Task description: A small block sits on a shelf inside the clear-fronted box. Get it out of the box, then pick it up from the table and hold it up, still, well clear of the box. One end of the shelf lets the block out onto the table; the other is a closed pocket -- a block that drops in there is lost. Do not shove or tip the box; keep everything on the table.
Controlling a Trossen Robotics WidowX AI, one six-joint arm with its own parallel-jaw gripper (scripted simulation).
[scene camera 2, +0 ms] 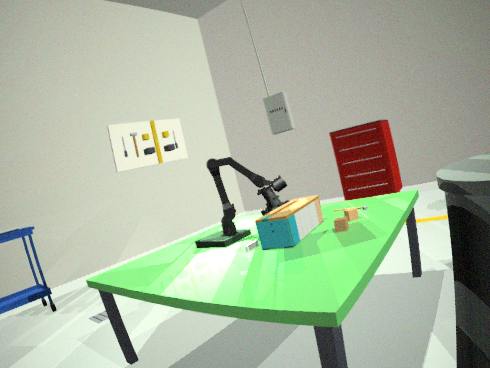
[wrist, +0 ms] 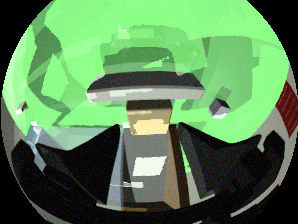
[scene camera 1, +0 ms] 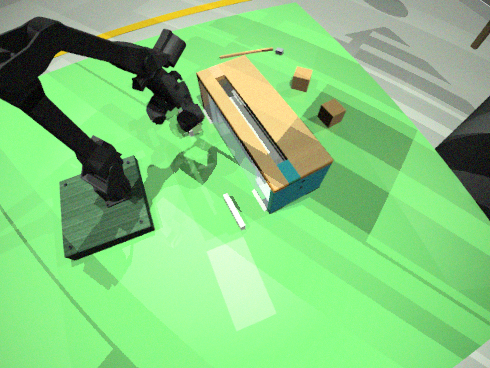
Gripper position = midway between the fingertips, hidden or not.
In view: my gripper (scene camera 1: 197, 113), a tan block (wrist: 149, 116) and a box (scene camera 1: 283, 160).
The box is seen too in scene camera 2 (scene camera 2: 285, 226) and in the wrist view (wrist: 149, 173). My gripper is seen too in the wrist view (wrist: 149, 127). Scene camera 2 does not show the tan block, which is hidden by the box.
